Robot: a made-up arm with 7 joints.
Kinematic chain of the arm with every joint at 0, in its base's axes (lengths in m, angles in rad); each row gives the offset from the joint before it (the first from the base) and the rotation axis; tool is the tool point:
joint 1: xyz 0 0 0.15 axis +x
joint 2: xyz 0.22 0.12 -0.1 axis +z
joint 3: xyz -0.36 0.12 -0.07 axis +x
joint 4: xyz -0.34 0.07 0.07 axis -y
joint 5: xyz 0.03 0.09 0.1 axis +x
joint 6: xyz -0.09 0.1 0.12 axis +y
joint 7: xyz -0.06 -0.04 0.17 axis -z
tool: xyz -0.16 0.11 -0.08
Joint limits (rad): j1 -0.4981..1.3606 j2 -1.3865..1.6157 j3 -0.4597..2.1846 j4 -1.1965..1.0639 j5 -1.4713..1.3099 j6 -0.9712..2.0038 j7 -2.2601..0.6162
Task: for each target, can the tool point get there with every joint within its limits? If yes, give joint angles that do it. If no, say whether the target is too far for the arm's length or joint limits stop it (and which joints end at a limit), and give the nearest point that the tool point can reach.
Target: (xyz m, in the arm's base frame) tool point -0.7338 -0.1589 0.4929
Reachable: yes | joints 0.8544 0.1745 0.6841 -0.0194 -0.0223 -0.1769 0.3943
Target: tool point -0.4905 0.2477 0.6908
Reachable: yes | joints 0.7386 0.1851 -0.2560 -0.8990 -0.3069 0.2320 -0.5100
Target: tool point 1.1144 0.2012 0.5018
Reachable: no: joint limits stop it (at a limit: joint 2, joint 3, joint 4) | nearest point 0.7757 0.2979 0.6709 | short by 0.391 m
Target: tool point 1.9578 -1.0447 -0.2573
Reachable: no: too far | nearest point 0.7462 -0.6963 -0.1215 | short by 1.268 m
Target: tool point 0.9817 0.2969 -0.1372
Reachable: no: joint limits stop it (at a limit: joint 1, joint 2, joint 3, joint 4) | nearest point 0.7563 0.4454 -0.2107 | short by 0.280 m
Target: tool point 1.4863 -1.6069 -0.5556
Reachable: no: too far | nearest point 0.6328 -0.8621 -0.2286 | short by 1.179 m
